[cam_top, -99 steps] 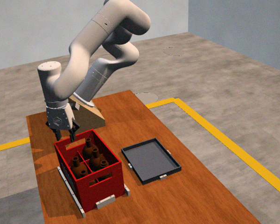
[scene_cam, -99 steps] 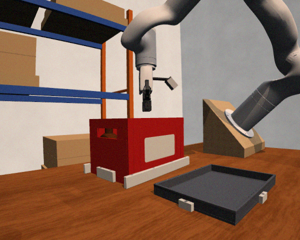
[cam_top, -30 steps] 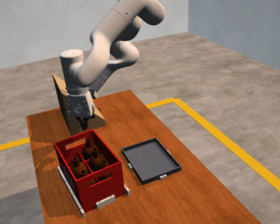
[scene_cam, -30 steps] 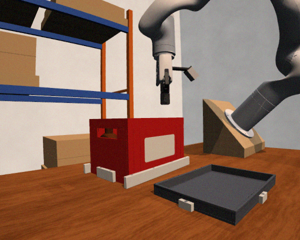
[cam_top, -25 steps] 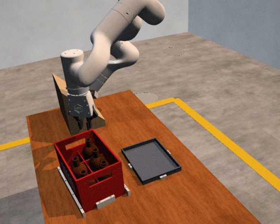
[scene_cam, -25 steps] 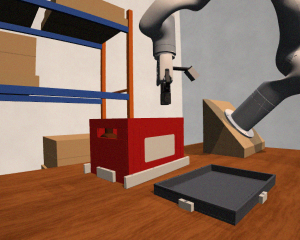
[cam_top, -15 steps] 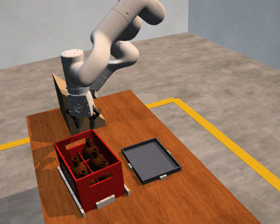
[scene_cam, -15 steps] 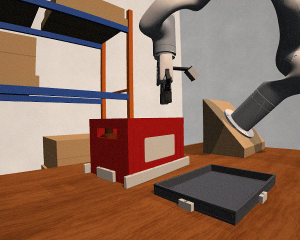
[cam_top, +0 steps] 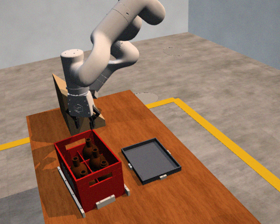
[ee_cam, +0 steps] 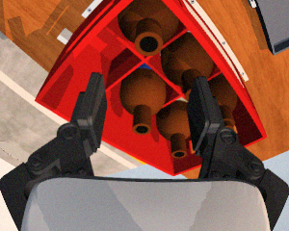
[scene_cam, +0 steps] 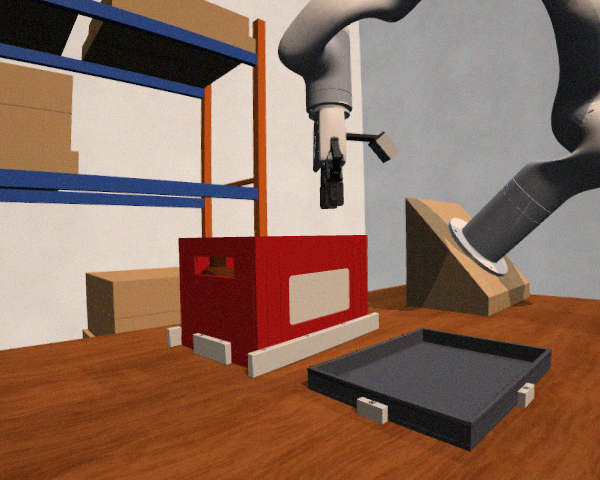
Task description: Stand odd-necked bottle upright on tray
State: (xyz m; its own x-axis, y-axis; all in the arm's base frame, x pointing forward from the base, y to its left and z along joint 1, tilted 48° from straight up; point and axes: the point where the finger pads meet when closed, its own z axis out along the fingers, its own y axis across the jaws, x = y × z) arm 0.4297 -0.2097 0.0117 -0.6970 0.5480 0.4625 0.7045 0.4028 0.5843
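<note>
The red crate lies 16 cm below my hand, 9 cm ahead of it and 5 cm to the right of it. Also, from my hand: dark grey tray 24 cm to the left, 23 cm below, 12 cm ahead; brown bottle 18 cm ahead, 16 cm below, 10 cm to the right.
</note>
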